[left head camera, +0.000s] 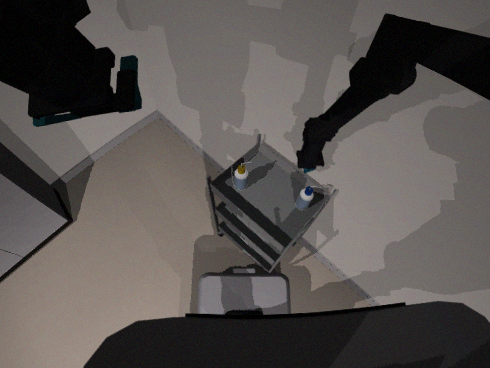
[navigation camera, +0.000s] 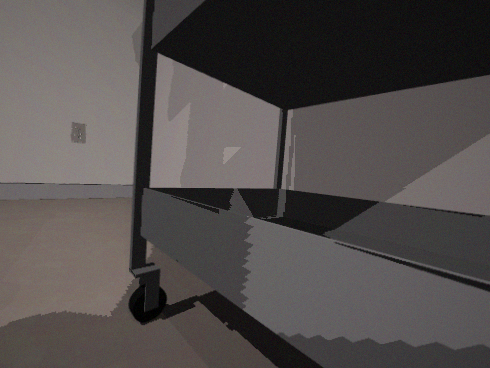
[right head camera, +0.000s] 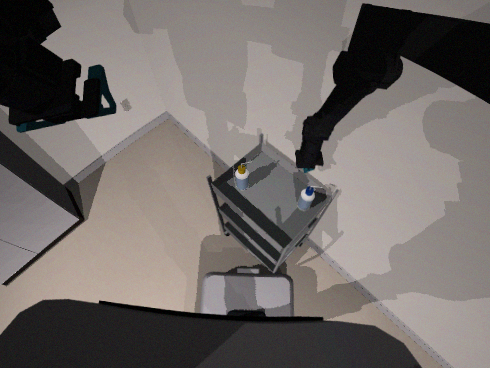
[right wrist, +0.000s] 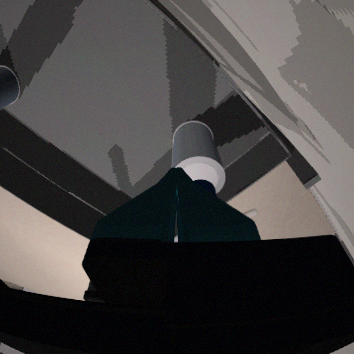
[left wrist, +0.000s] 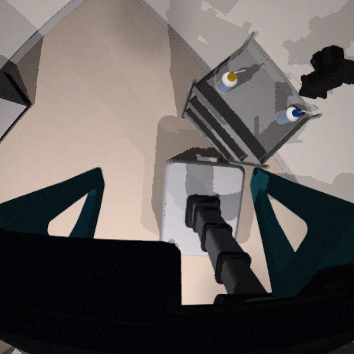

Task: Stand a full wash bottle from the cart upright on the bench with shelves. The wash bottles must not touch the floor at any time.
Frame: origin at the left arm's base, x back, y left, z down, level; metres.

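Seen in the pictures: left gripper, between the fingertips: [left head camera: 109, 108] [right head camera: 89, 114] [left wrist: 176, 175]; right gripper, between the fingertips: [left head camera: 304, 172] [right head camera: 304, 171] [right wrist: 175, 175] [left wrist: 298, 93].
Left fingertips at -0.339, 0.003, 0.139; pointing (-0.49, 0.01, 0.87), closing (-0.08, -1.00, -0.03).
Offsets run from my left fingertips to a thing's middle, as dx, dy, dz. "spot": to the spot under its first point.
A wash bottle with a blue cap @[-0.227, -0.490, +0.687] [left head camera: 304, 199] [right head camera: 306, 200] [left wrist: 288, 115] [right wrist: 194, 145] and one with a yellow cap @[-0.329, -0.208, +0.687] [left head camera: 241, 179] [right head camera: 242, 180] [left wrist: 227, 82] stand upright on the top shelf of the grey cart @[spot: -0.246, -0.344, +0.774] [left head camera: 272, 200] [right head camera: 272, 195] [right wrist: 90, 90]. My right gripper [left head camera: 307, 170] [right head camera: 306, 170] [right wrist: 175, 175] is shut and empty, above the cart's edge near the blue-capped bottle; its fingers hide part of the cap in the right wrist view. My left gripper [left head camera: 87, 107] [right head camera: 62, 110] [left wrist: 176, 175] is open and empty, far left of the cart. The bench with shelves is not clearly identifiable.
A light-topped piece of furniture @[spot: -0.176, +1.248, +1.050] [left head camera: 25, 220] [right head camera: 35, 220] with dark sides stands at the left. My robot's pale base [left head camera: 270, 295] [left wrist: 175, 215] is close to the cart's near corner. Walls meet in a corner behind the cart. A cart wheel @[spot: -0.285, -0.080, +1.405] [navigation camera: 147, 303] shows in the navigation view.
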